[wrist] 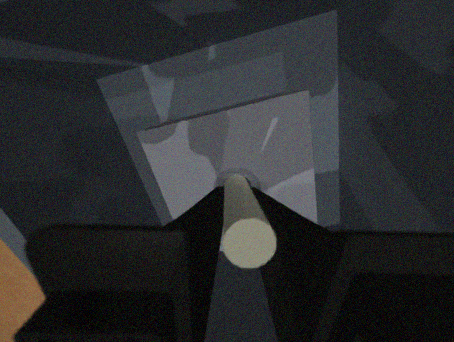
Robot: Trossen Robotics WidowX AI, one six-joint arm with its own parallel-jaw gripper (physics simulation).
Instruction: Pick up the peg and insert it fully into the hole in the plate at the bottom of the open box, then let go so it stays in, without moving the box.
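Frame: origin at the arm's base, x ahead, y left, z up, level; centimetres.
Seen in the pictures: gripper, between the fingertips: (pixel 235 194).
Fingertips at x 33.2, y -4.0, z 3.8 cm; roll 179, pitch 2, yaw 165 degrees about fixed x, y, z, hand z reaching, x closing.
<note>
Pixels of each thing's middle, then the offset from my fingertips to it. "spot": a spot on its surface instead.
- light grey square plate, middle of its body: (pixel 235 173) dx -0.1, dy -0.2, dz -2.6 cm
- hole, a spot on its surface: (pixel 254 178) spot: dx -1.2, dy -0.8, dz +0.0 cm
The pale, cream-coloured round peg (pixel 249 243) is between the fingers of my gripper (pixel 235 194), which is shut on it. Its near end faces the camera and its far end points down to the plate. The light grey square plate (pixel 250 130) lies at the bottom of the open, see-through box (pixel 312 60), which appears slightly turned. The peg's far end overlaps the faint ring around the hole (pixel 254 178). The peg and the dark fingers hide most of the hole, so I cannot tell how far the tip is inside.
Part of an orange thing (pixel 17 297) shows at the lower left, beside a grey-blue strip. The box walls rise around the plate, and the fingers cover the near wall. Shadows and light patches cross the dark floor and the plate.
</note>
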